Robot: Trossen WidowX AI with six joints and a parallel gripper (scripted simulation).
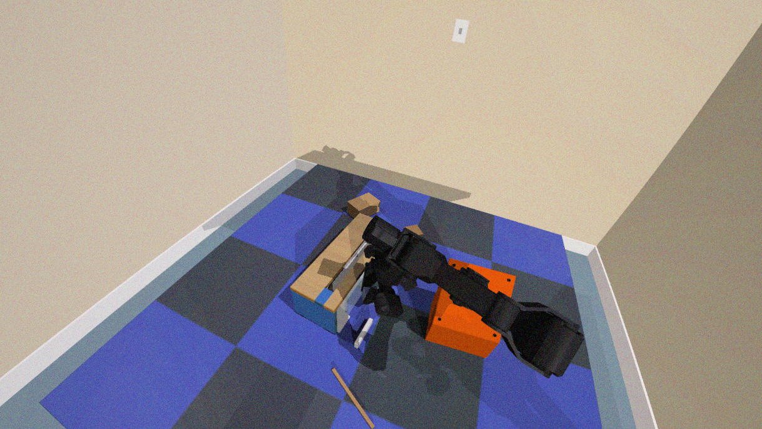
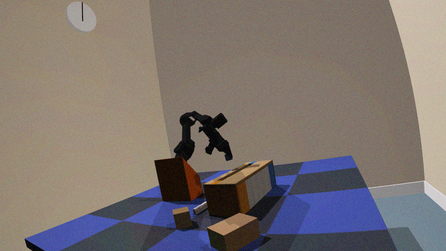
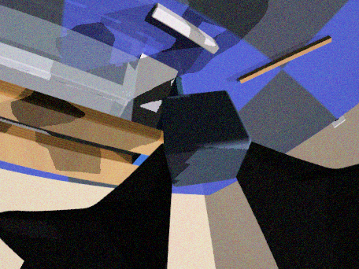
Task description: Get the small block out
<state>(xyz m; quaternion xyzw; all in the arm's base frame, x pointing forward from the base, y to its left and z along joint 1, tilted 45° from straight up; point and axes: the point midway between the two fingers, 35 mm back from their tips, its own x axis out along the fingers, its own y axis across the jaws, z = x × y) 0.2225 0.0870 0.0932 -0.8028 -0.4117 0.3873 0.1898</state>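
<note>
The dark grey-blue block is 1 cm to the right of my gripper tip, 1 cm behind it and 1 cm above it. The rest, counted from my gripper tip: thin wooden stick (17 cm to the left, 17 cm below, 5 cm behind); then box (16 cm to the right, 11 cm below, 7 cm ahead); then tan cube (43 cm to the right, 14 cm below, 4 cm behind).
</note>
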